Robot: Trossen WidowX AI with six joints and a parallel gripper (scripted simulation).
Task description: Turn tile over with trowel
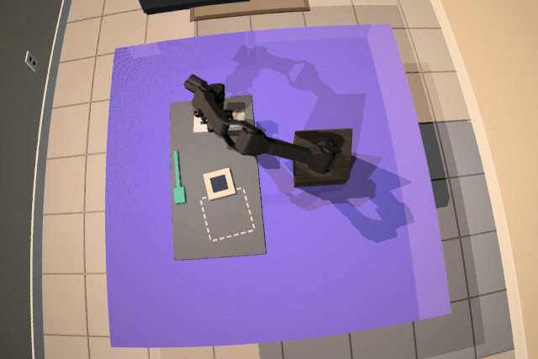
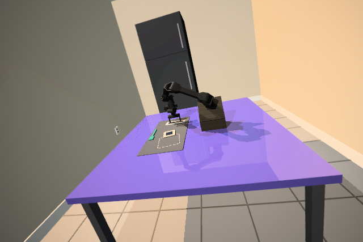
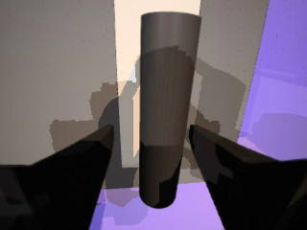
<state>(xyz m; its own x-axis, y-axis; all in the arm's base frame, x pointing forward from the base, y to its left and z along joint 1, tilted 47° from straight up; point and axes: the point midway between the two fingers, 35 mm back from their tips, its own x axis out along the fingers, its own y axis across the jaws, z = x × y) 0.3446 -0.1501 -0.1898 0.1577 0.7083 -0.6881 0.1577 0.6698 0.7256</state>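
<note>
Now: the trowel 30 mm below my gripper tip and 10 mm behind it. From my gripper tip the other things lie so: grey mat 200 mm to the left, 90 mm below, 60 mm ahead; then green flat tool 210 mm to the left, 200 mm ahead, 60 mm below; then tile 240 mm to the left, 60 mm below, 50 mm ahead.
</note>
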